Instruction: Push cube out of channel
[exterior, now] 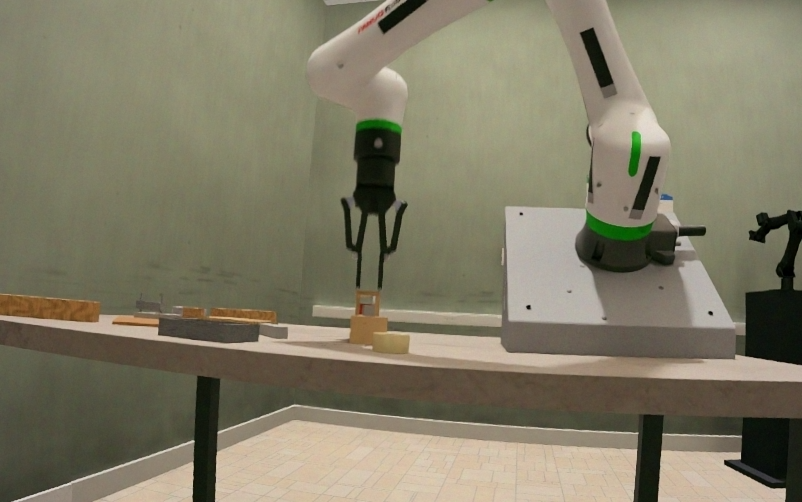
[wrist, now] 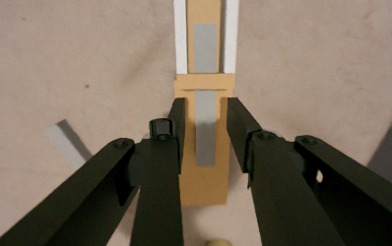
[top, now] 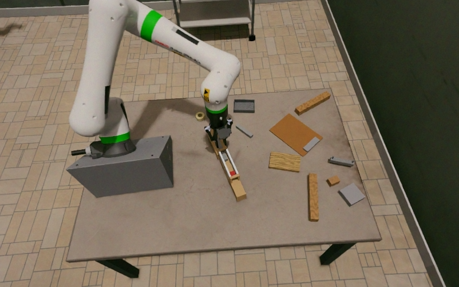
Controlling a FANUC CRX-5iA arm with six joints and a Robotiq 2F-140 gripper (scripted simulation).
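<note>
Now: hand 15 cm short of the thin grey bar, 11 cm to the right of it and 12 cm above it. From my hand the other things lie so: wooden channel: 2 cm ahead, 10 cm to the right, 8 cm below; then red cube: 2 cm ahead, 15 cm to the right, 8 cm below; then cream ring: 7 cm behind, 27 cm to the left, 12 cm below.
</note>
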